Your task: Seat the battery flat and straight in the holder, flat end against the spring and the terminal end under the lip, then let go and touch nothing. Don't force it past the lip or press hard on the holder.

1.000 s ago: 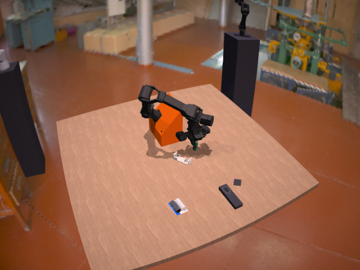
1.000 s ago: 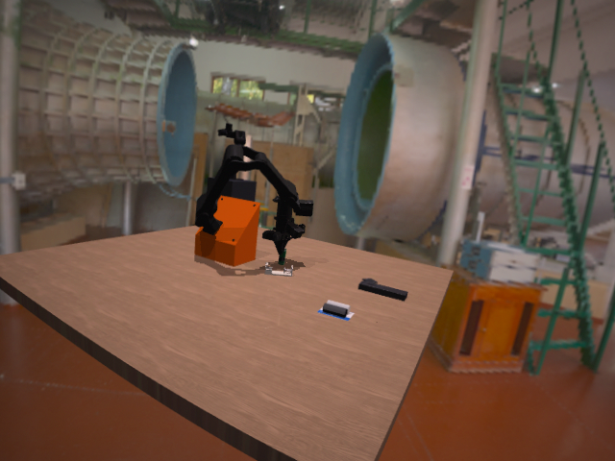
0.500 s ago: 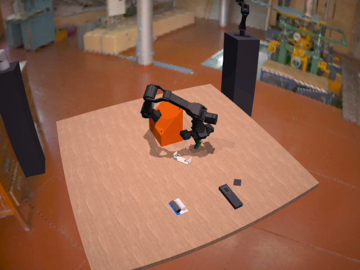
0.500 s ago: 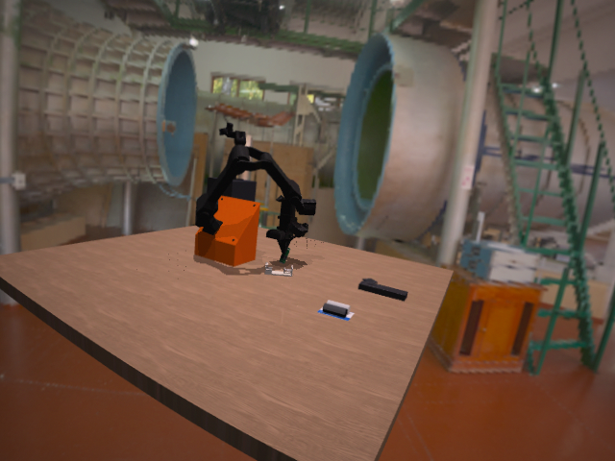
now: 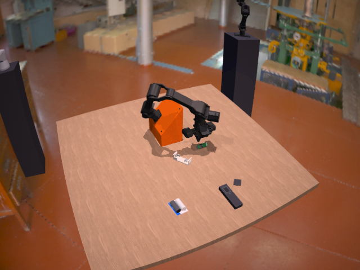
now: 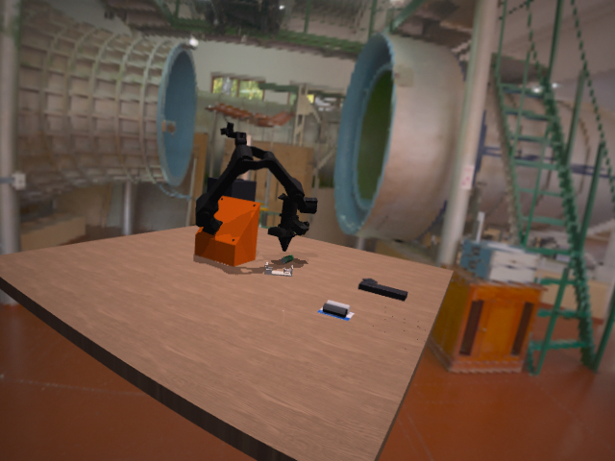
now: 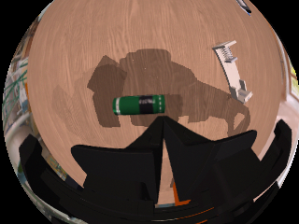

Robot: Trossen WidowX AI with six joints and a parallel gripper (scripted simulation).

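The battery lies 3 cm to the left of my gripper tip and 4 cm below it. From my gripper tip the other things lie so: battery door 34 cm ahead, 8 cm to the left, 5 cm below; black remote 42 cm ahead, 3 cm below.
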